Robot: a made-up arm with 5 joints. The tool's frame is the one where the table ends. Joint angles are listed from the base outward.
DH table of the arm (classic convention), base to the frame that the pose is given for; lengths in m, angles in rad. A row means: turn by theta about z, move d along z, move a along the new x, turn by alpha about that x. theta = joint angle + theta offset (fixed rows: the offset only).
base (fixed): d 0.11, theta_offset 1.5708, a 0, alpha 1.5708
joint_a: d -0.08, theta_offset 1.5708, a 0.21, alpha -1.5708
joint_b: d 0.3, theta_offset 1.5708, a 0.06, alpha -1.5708
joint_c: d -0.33, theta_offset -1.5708, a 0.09, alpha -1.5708
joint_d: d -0.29, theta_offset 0, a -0.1, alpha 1.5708
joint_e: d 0, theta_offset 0, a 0.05, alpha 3.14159
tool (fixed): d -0.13, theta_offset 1.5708, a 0, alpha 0
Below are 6 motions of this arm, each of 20 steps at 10 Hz.
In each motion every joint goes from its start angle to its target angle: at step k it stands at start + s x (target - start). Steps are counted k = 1, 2, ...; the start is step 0. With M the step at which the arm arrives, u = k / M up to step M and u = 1 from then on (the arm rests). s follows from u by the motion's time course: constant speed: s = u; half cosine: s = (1 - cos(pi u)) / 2; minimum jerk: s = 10 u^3 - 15 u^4 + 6 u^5.
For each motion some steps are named. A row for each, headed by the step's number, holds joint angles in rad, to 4 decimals.
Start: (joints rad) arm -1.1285 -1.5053 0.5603 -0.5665 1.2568
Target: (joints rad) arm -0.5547 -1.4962 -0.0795 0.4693 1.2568
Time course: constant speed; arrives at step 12
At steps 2, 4, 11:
2: -1.0329 -1.5038 0.4537 -0.3939 1.2568
4: -0.9372 -1.5023 0.3470 -0.2212 1.2568
11: -0.6025 -1.4970 -0.0262 0.3830 1.2568

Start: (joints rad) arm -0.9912 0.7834 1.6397 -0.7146 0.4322
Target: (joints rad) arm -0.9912 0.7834 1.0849 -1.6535 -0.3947
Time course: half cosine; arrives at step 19
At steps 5, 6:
5: -0.9912 0.7834 1.5502 -0.8661 0.2988
6: -0.9912 0.7834 1.5140 -0.9273 0.2449

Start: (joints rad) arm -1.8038 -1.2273 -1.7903 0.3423 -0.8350
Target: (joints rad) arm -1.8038 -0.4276 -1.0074 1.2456 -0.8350
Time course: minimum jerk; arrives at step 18
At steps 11, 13, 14, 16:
11: -1.8038 -0.6662 -1.2410 0.9760 -0.8350
13: -1.8038 -0.5355 -1.1131 1.1237 -0.8350
14: -1.8038 -0.4887 -1.0672 1.1766 -0.8350
16: -1.8038 -0.4368 -1.0164 1.2352 -0.8350

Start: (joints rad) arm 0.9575 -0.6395 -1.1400 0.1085 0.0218
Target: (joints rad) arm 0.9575 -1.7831 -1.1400 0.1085 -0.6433
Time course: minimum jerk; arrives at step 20
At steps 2, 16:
2: 0.9575 -0.6493 -1.1400 0.1085 0.0161
16: 0.9575 -1.7169 -1.1400 0.1085 -0.6048

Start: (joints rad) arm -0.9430 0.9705 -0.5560 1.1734 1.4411
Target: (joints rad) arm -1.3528 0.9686 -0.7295 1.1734 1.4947
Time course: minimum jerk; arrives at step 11
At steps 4, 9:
4: -1.0482 0.9700 -0.6005 1.1734 1.4549
9: -1.3344 0.9687 -0.7217 1.1734 1.4923

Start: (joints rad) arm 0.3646 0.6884 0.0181 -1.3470 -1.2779
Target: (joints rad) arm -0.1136 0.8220 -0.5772 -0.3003 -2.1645
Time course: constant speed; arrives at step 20
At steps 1, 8, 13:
1: 0.3407 0.6951 -0.0117 -1.2947 -1.3222
8: 0.1733 0.7418 -0.2200 -0.9283 -1.6325
13: 0.0538 0.7752 -0.3688 -0.6666 -1.8542

